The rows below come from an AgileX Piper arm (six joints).
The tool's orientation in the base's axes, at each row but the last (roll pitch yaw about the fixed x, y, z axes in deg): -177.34 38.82 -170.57; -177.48 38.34 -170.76; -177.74 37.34 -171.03; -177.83 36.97 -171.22; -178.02 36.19 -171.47; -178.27 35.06 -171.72; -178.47 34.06 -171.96; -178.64 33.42 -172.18
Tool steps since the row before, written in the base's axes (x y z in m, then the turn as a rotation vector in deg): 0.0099 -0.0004 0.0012 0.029 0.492 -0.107; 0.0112 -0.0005 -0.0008 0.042 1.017 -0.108; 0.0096 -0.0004 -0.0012 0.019 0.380 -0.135; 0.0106 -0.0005 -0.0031 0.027 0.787 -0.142; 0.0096 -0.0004 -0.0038 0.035 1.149 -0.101; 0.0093 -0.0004 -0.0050 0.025 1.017 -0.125; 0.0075 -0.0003 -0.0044 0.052 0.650 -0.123; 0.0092 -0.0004 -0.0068 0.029 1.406 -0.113
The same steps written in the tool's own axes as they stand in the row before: -0.0083 -0.0018 0.0052 -0.018 0.487 0.129; -0.0081 -0.0020 0.0075 -0.094 1.005 0.168; -0.0068 -0.0016 0.0067 0.020 0.378 0.140; -0.0064 -0.0018 0.0088 -0.032 0.781 0.172; -0.0054 -0.0015 0.0087 -0.106 1.137 0.163; -0.0046 -0.0015 0.0094 -0.068 1.008 0.170; -0.0037 -0.0011 0.0078 -0.049 0.641 0.165; -0.0038 -0.0014 0.0107 -0.121 1.394 0.182
